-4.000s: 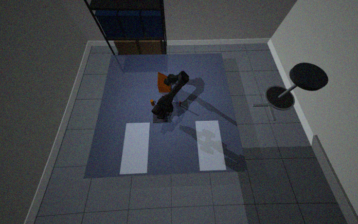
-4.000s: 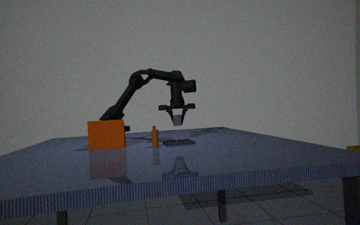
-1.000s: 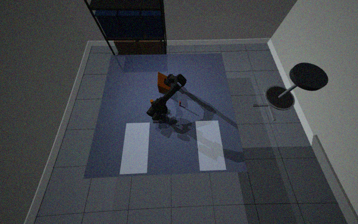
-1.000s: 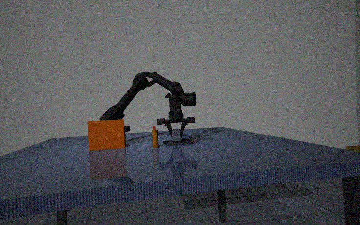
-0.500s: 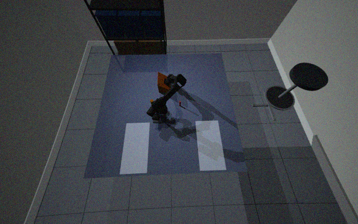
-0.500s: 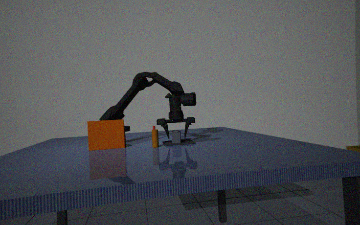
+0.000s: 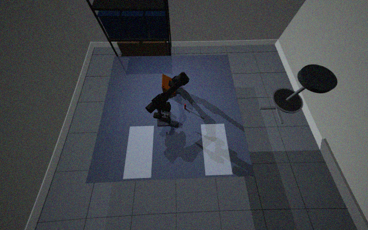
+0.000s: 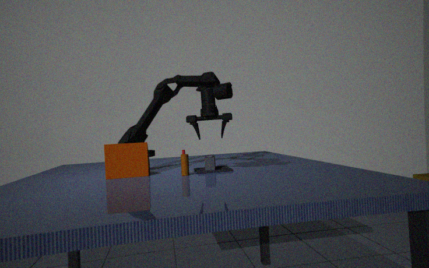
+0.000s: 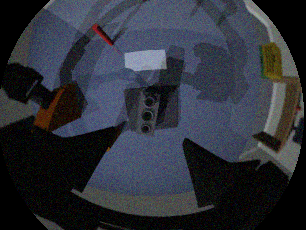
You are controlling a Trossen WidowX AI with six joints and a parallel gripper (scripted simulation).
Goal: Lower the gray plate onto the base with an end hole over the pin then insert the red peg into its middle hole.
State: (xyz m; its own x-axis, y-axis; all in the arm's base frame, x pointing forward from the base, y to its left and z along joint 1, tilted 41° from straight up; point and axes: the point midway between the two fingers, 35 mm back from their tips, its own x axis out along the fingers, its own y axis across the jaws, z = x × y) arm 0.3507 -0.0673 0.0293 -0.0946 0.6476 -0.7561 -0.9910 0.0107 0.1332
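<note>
Right now my gripper tip is 13 cm past the red peg, 19 cm to the right of it and 9 cm above it. The rest, counted from my gripper tip: dark base 2 cm to the left, 12 cm below; gray plate 1 cm behind, 9 cm below; orange cylinder 11 cm behind, 8 cm to the right, 9 cm below.
</note>
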